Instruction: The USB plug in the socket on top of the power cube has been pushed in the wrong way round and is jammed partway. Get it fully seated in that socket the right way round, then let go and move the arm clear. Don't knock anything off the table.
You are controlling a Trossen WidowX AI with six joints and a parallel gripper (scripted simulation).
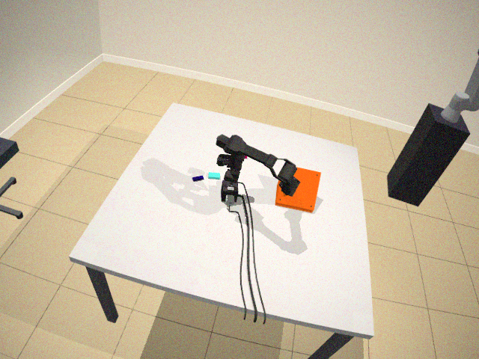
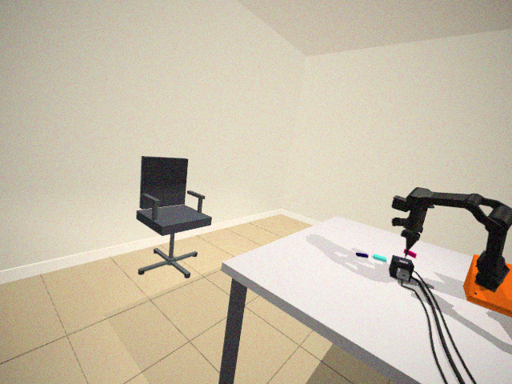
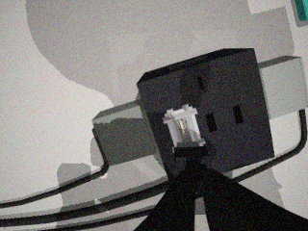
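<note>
My gripper tip is now 2 cm above the USB plug. Also, from my gripper tip: cyan block 12 cm ahead, 12 cm to the right, 13 cm below; magenta block 4 cm ahead, 36 cm to the right, 12 cm below.
</note>
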